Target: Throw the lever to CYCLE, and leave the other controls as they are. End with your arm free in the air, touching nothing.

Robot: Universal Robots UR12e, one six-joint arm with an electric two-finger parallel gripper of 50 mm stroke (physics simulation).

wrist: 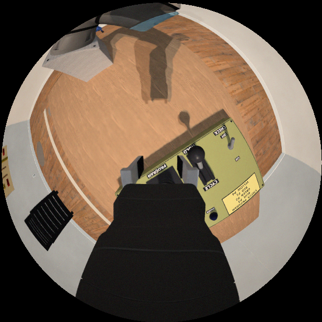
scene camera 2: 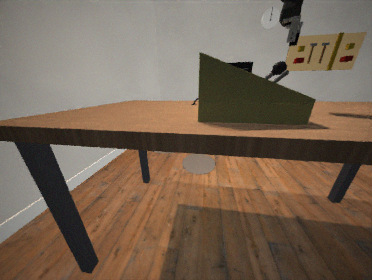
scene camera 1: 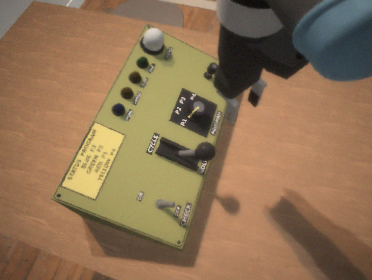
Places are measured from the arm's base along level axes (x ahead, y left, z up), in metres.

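Pixels of known places: gripper, fingertip midpoint: (scene camera 2: 291,43) (scene camera 1: 241,111).
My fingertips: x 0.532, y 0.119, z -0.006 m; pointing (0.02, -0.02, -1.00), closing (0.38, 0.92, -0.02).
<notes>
Behind a point stands the place of what it marks.
The lever's black ball (scene camera 1: 205,151) @(z -0.070, x 0.565, y 0.198 m) (scene camera 2: 279,68) @(z -0.090, x 0.571, y 0.210 m) (wrist: 196,153) stands at the HOLD end of its slot, away from the CYCLE label, on the sloped green control panel (scene camera 1: 125,175) @(z -0.113, x 0.695, y 0.310 m) (scene camera 2: 240,100) @(z -0.176, x 0.679, y 0.407 m) (wrist: 245,162). My gripper (scene camera 1: 245,102) @(z -0.006, x 0.532, y 0.119 m) (scene camera 2: 293,38) @(z -0.006, x 0.532, y 0.119 m) (wrist: 160,162) is open and empty. It hangs in the air above the panel's front edge, near the PROGRAM side, apart from the lever. In the wrist view the lever is just right of the right finger. The gripper's body hides part of the panel there.
The PROGRAM knob (scene camera 1: 198,106) @(z -0.114, x 0.642, y 0.083 m) points to P1. The CHECK toggle (scene camera 1: 164,204) @(z -0.121, x 0.592, y 0.321 m) (wrist: 231,143) leans toward OFF. A small black switch (scene camera 1: 211,70) @(z -0.107, x 0.663, y -0.023 m) and a white dome (scene camera 1: 153,40) @(z -0.048, x 0.809, y 0.004 m) are on the panel. A grey box-like body (wrist: 85,60) stands on the table's far side in the wrist view.
</notes>
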